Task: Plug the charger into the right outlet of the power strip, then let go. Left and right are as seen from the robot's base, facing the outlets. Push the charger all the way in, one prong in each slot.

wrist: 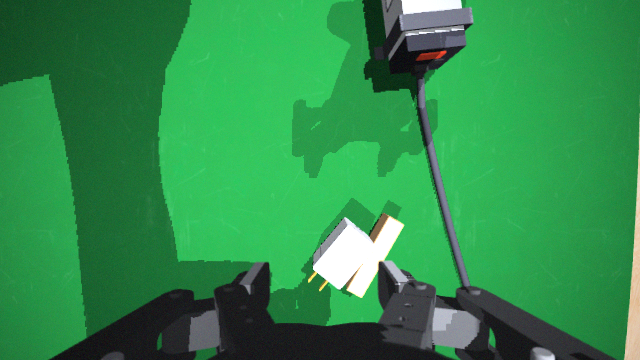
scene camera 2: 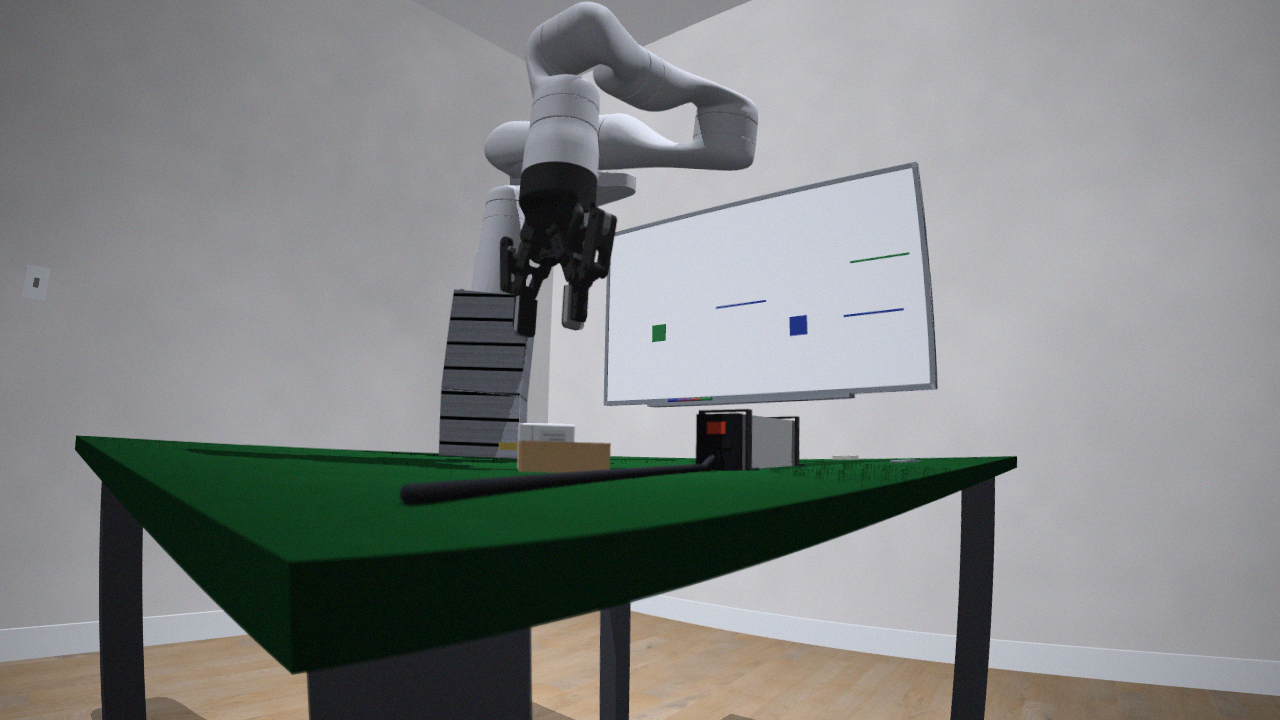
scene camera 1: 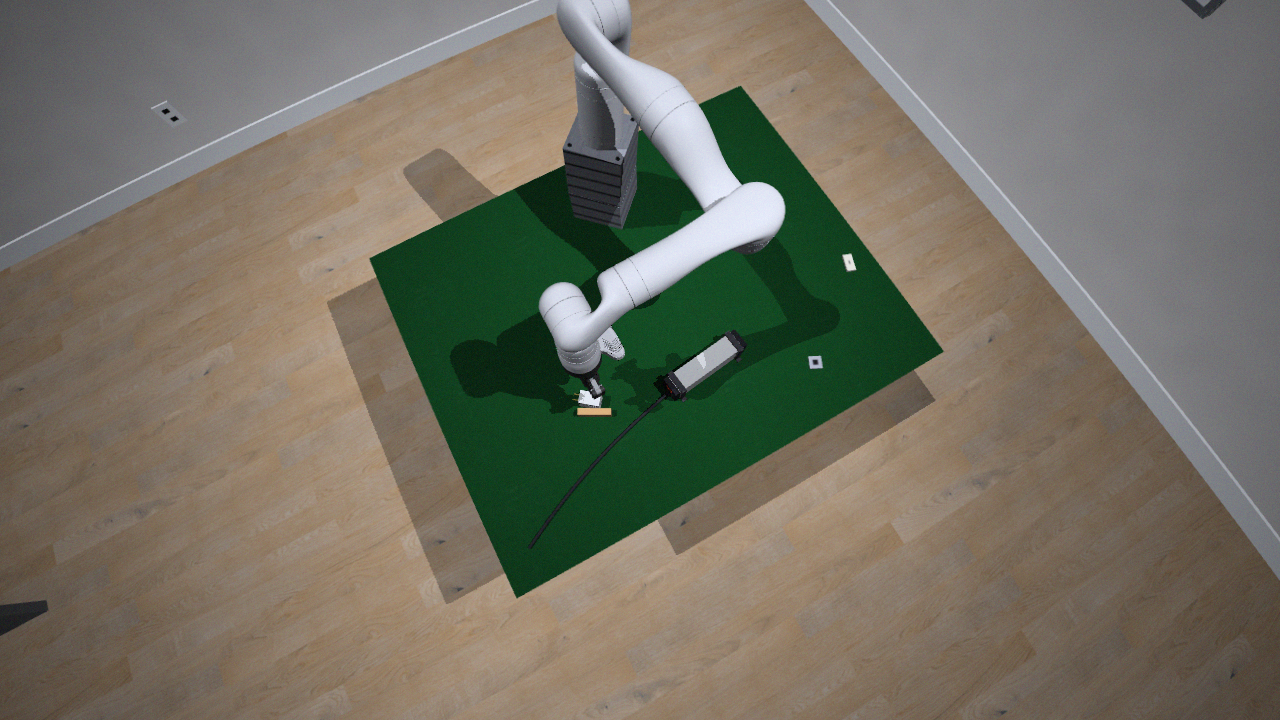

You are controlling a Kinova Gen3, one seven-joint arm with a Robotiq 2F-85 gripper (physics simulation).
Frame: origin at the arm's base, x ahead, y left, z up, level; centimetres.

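Seen in the pictures: gripper, between the fingertips: (wrist: 323,279) (scene camera 2: 547,332); arm's base, origin of its link: (scene camera 2: 497,301) (scene camera 1: 601,132).
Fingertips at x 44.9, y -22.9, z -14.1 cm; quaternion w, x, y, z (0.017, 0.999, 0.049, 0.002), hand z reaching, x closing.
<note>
Offsets run from my fingertips to a thing's top centre. Level surfaces: height alone.
The white charger {dx +1.5, dy -1.9, dz -8.4 cm} (scene camera 1: 589,398) (scene camera 2: 546,433) (wrist: 344,254) lies on the green table top, its two yellow prongs pointing to the lower left in the wrist view. A tan wooden block {dx +4.8, dy -1.5, dz -9.9 cm} (scene camera 1: 594,411) (scene camera 2: 563,456) (wrist: 384,245) lies right beside it. My gripper (scene camera 2: 549,320) (wrist: 323,279) is open and empty, pointing down above the charger; in the wrist view charger and block show between the fingertips. The power strip {dx +5.2, dy +25.5, dz -6.3 cm} (scene camera 1: 705,361) (scene camera 2: 771,442) (wrist: 432,19) with a white top and black ends stands apart from the charger. Its outlets are hidden or cut off in these views.
A black cable (scene camera 1: 581,480) (scene camera 2: 554,480) (wrist: 437,175) runs from the strip's red-switch end past the wooden block. Two small plates {dx -4.6, dy +70.5, dz -11.7 cm} (scene camera 1: 849,262) {dx +14.5, dy +50.1, dz -12.1 cm} (scene camera 1: 815,362) lie on the green table {dz -12.4 cm} (scene camera 1: 465,295) (scene camera 2: 537,528) beyond the strip. A whiteboard (scene camera 2: 769,241) hangs on the wall.
</note>
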